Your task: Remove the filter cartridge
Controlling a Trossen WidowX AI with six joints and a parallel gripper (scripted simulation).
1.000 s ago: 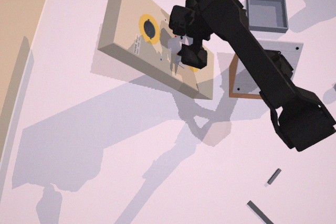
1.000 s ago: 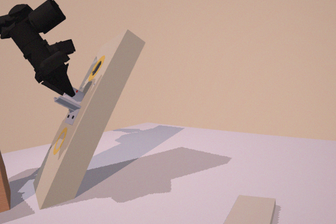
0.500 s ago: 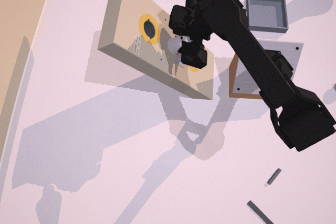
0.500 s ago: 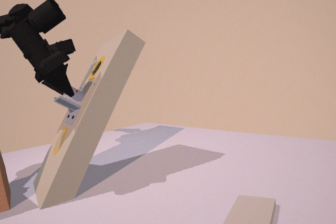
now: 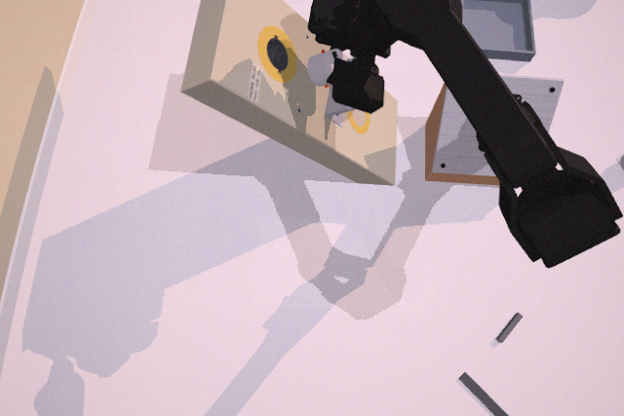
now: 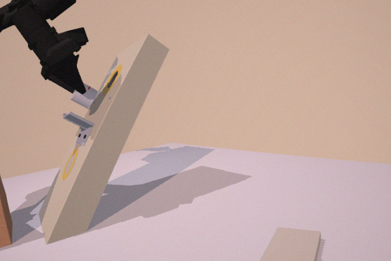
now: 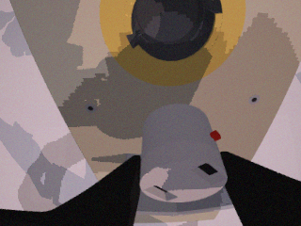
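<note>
The grey tray is 320 mm behind my gripper tip, 280 mm to the right of it and 250 mm below it. The rest, counted from my gripper tip: beige block: 390 mm to the right, 250 mm below, 140 mm ahead; then round filter cartridge: right at my gripper tip; then grey bracket: 70 mm below, 10 mm behind.
</note>
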